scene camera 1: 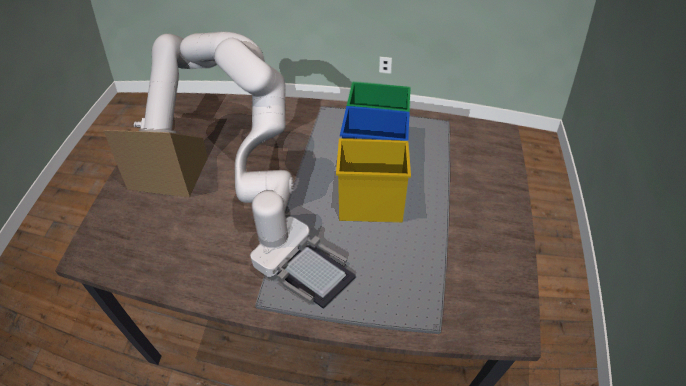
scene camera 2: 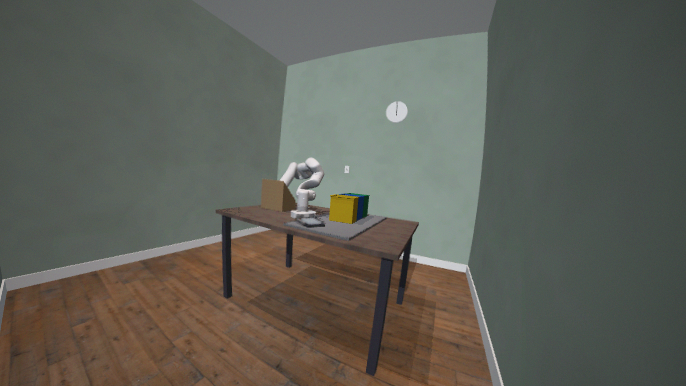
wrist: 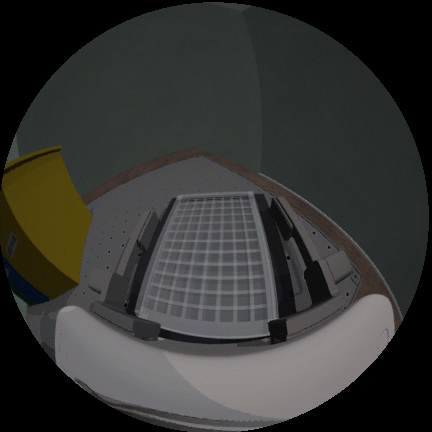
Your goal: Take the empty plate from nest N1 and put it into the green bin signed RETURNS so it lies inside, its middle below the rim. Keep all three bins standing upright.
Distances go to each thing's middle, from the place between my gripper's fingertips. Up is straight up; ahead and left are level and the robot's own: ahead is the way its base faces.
Now: hand 40 mm past the pale plate point(scene camera 1: 311, 269) and 30 mm to the right of it. From my hand the other things lie so: yellow bin point(scene camera 1: 373, 175): 260 mm to the left, 100 mm ahead, 70 mm above; then blue bin point(scene camera 1: 359, 122): 400 mm to the left, 110 mm ahead, 70 mm above; then dark nest point(scene camera 1: 341, 285): 40 mm behind, 30 mm to the left, 10 mm below.
